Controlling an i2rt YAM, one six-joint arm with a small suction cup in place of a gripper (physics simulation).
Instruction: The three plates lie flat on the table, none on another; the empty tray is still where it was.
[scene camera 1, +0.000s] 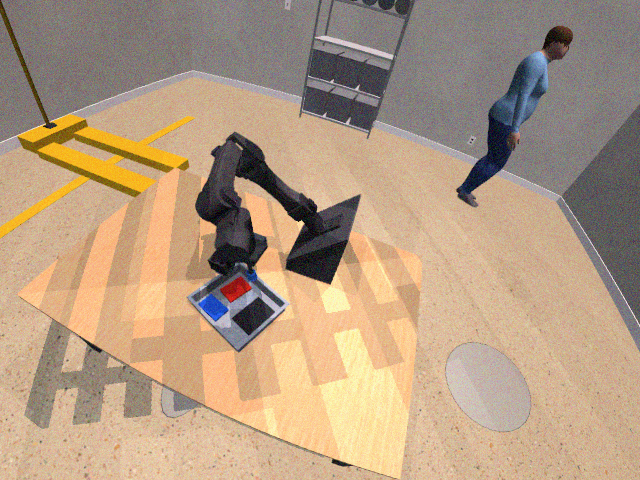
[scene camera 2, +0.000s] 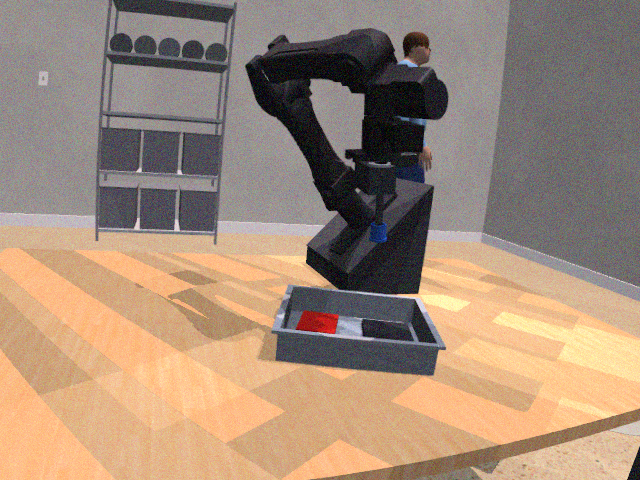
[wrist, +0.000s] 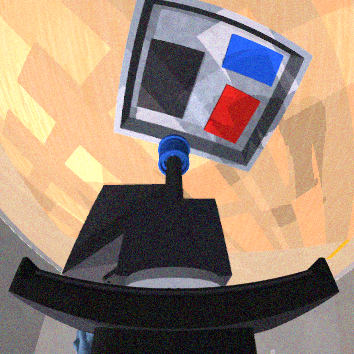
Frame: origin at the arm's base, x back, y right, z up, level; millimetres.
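Seen in the pictures: end effector, tool point: (scene camera 1: 252, 277) (scene camera 2: 377, 239) (wrist: 173, 148); arm's base, origin of the base link: (scene camera 1: 320, 230) (scene camera 2: 364, 222).
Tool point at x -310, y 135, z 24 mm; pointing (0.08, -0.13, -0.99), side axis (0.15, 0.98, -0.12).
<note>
Pixels of each thing's top centre, then the offset from my tool point to it. Level surfaces: height alone.
- black plate, middle of its top: (wrist: 167, 79) (scene camera 2: 388, 333) (scene camera 1: 254, 314) dz -152, dx -36, dy -23 mm
- smaller red plate, middle of its top: (scene camera 2: 318, 321) (wrist: 231, 115) (scene camera 1: 235, 288) dz -152, dx +34, dy +75 mm
- blue plate, middle of its top: (wrist: 253, 59) (scene camera 1: 213, 306) dz -152, dx -60, dy +113 mm
- grey tray, middle of its top: (wrist: 206, 87) (scene camera 2: 356, 312) (scene camera 1: 238, 300) dz -114, dx -26, dy +36 mm
- table, its level: dz -164 mm
A black plate (scene camera 1: 253, 315) (scene camera 2: 386, 329) (wrist: 172, 77), a smaller red plate (scene camera 1: 235, 289) (scene camera 2: 317, 321) (wrist: 232, 114) and a blue plate (scene camera 1: 212, 307) (wrist: 253, 60) lie flat and apart on the floor of the grey tray (scene camera 1: 239, 345) (scene camera 2: 356, 353) (wrist: 306, 56). The blue plate does not show in scene camera 2's view, where the tray's front wall stands before its place. The tray stands upright on the table. My gripper (scene camera 1: 251, 275) (scene camera 2: 378, 232) (wrist: 173, 152), a blue suction cup, is open and bears nothing. It hangs above the level of the tray's rim, near its arm-base side.
The table (scene camera 1: 361, 413) (scene camera 2: 206, 439) bears the tray and the arm's black wedge-shaped base (scene camera 1: 320, 253) (scene camera 2: 387, 258), which stands close behind the tray. A person in blue (scene camera 1: 522, 95) and a shelf rack (scene camera 1: 376, 114) (scene camera 2: 98, 180) are beyond the table. A yellow frame (scene camera 1: 98, 167) lies on the floor.
</note>
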